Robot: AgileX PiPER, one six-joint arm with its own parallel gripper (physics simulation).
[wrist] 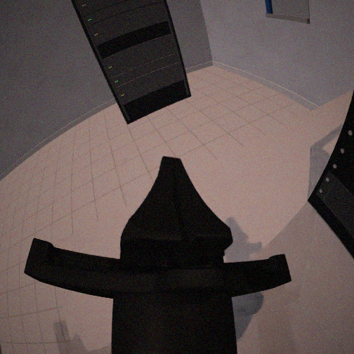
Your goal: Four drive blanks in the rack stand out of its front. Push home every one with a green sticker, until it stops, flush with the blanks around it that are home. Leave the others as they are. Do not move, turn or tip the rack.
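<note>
My gripper (pixel 168 166) points forward from the bottom middle of the wrist view; its two dark fingers meet at a narrow tip and it is shut, with nothing seen between them. Part of a near black rack (pixel 340 167) shows at the right edge, with a row of round holes along its rail and a dark grey panel beside it. The gripper is apart from it, well to its left. No green sticker can be made out, and I cannot tell which blanks stand out, as most of the rack's front is outside the view.
A tall dark server cabinet (pixel 147 70) with small green lights stands farther off at the top. Behind it are grey walls (pixel 250 50), with a blue and grey panel (pixel 290 10) at the top right. The rack and the arm cast shadows on the pale surface.
</note>
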